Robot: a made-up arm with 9 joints. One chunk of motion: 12 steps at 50 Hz.
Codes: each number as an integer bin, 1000 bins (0 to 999) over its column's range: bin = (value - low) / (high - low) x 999, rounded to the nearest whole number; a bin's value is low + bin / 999 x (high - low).
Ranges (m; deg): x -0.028..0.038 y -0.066..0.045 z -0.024..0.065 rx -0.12..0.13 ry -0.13..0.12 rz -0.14..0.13
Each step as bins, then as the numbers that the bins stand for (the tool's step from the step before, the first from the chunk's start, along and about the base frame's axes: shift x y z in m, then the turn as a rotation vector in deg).
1 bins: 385 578 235 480 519 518
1 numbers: -0.00256 -0.00178 -0.00306 0.000 0.000 0.000
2 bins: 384 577 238 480 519 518
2 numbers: -0.00263 -0.00189 -0.00280 0.000 0.000 0.000
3 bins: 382 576 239 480 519 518
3 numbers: -0.00276 -0.00200 -0.00271 0.000 0.000 0.000
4 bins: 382 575 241 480 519 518
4 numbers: -0.00276 -0.00211 -0.00253 0.000 0.000 0.000
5 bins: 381 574 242 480 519 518
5 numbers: -0.00283 -0.00222 -0.00244 0.000 0.000 0.000
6 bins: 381 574 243 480 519 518
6 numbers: -0.00283 -0.00222 -0.00235 0.000 0.000 0.000
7 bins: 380 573 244 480 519 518
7 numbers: -0.00289 -0.00233 -0.00226 0.000 0.000 0.000
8 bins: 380 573 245 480 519 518
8 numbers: -0.00289 -0.00233 -0.00217 0.000 0.000 0.000
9 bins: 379 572 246 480 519 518
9 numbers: -0.00296 -0.00244 -0.00208 0.000 0.000 0.000
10 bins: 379 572 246 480 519 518
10 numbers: -0.00296 -0.00244 -0.00208 0.000 0.000 0.000
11 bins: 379 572 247 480 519 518
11 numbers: -0.00296 -0.00244 -0.00199 0.000 0.000 0.000
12 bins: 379 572 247 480 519 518
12 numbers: -0.00296 -0.00244 -0.00199 0.000 0.000 0.000
